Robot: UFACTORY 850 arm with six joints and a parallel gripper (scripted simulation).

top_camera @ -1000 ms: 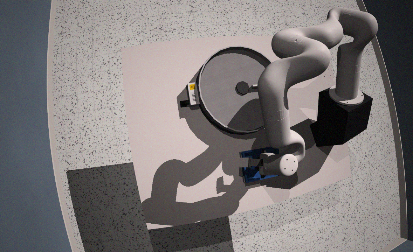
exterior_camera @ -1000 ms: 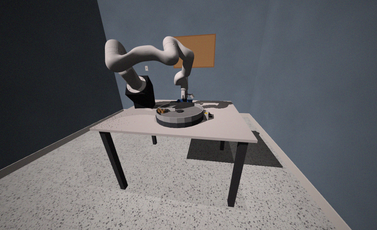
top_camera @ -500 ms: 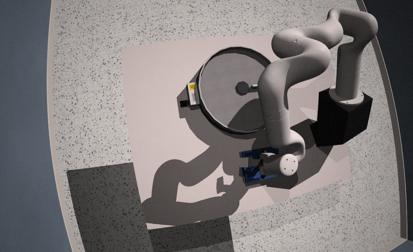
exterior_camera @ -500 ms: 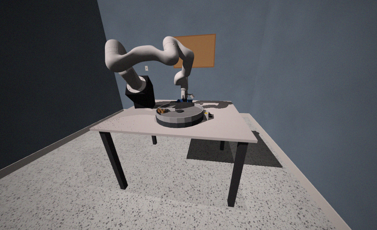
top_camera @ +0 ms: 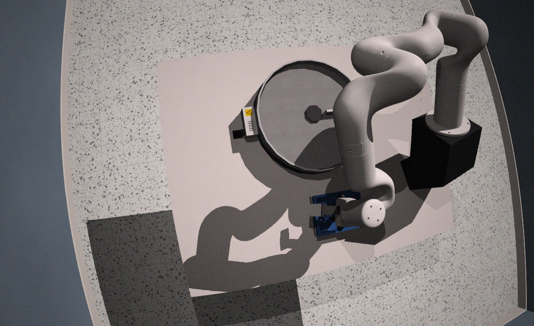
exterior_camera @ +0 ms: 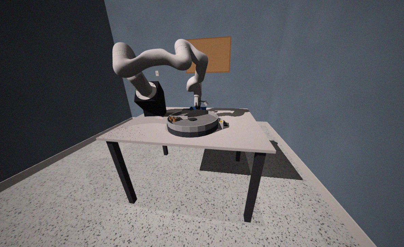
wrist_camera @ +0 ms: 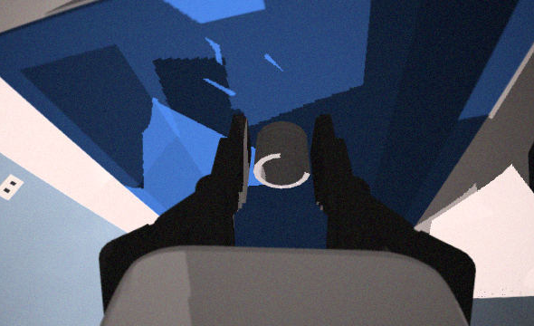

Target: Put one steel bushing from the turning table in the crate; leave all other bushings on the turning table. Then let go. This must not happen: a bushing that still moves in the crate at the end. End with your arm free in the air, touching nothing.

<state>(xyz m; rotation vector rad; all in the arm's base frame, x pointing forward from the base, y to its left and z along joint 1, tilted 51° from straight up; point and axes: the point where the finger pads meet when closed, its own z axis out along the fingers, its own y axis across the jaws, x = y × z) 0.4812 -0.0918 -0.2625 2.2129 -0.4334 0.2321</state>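
Right now my hand is 10 mm past the blue crate and 10 mm above it. Round my hand: grey turning table 50 mm behind, 360 mm to the right, 20 mm above.
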